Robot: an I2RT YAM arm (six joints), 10 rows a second.
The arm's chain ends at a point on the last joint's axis. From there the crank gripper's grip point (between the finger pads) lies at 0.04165 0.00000 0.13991 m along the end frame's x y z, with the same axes.
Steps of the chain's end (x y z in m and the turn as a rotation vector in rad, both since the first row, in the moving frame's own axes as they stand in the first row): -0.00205, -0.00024, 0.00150, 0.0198, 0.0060, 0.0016; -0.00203, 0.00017, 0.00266, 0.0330, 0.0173, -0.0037; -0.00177, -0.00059, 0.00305, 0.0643, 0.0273, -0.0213; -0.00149, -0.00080, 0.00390, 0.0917, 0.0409, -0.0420; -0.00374, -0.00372, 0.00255, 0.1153, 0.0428, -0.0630; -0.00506, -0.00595, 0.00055, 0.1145, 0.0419, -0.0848; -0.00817, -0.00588, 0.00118, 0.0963, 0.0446, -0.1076; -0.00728, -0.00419, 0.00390, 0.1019, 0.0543, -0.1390; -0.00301, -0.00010, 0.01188, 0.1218, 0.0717, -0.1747; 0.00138, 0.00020, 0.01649, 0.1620, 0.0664, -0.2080; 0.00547, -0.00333, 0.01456, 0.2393, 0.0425, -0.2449
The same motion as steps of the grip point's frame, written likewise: -0.00121, -0.00294, 0.00122, 0.0198, 0.0060, 0.0016; 0.00037, -0.00459, 0.00184, 0.0330, 0.0173, -0.0037; 0.00193, -0.01047, 0.00154, 0.0643, 0.0273, -0.0213; 0.00388, -0.01539, 0.00142, 0.0917, 0.0409, -0.0420; 0.00160, -0.02250, -0.00043, 0.1153, 0.0428, -0.0630; -0.00008, -0.02558, -0.00243, 0.1145, 0.0419, -0.0848; -0.00296, -0.02401, -0.00167, 0.0963, 0.0446, -0.1076; -0.00117, -0.02454, 0.00043, 0.1019, 0.0543, -0.1390; 0.00472, -0.02490, 0.00709, 0.1218, 0.0717, -0.1747; 0.00723, -0.03148, 0.01093, 0.1620, 0.0664, -0.2080; 0.00597, -0.04666, 0.00752, 0.2393, 0.0425, -0.2449
